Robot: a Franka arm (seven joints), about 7 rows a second.
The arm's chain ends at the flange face. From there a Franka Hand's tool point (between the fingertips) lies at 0.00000 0.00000 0.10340 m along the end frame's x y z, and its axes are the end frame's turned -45 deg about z.
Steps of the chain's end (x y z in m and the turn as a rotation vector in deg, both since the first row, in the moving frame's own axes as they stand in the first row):
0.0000 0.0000 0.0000 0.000 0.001 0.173
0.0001 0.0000 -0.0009 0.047 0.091 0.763
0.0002 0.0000 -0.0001 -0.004 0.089 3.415
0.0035 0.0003 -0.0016 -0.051 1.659 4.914
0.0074 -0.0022 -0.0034 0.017 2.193 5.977
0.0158 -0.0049 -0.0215 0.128 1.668 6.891
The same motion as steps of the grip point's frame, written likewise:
0.0000 0.0000 0.0000 -0.001 0.001 0.173
0.0002 0.0001 -0.0009 -0.031 0.098 0.763
0.0002 0.0003 -0.0001 -0.066 0.060 3.415
0.0042 0.0050 -0.0016 -1.209 1.137 4.914
0.0095 0.0066 -0.0035 -1.539 1.563 5.977
0.0168 0.0098 -0.0215 -1.089 1.270 6.891

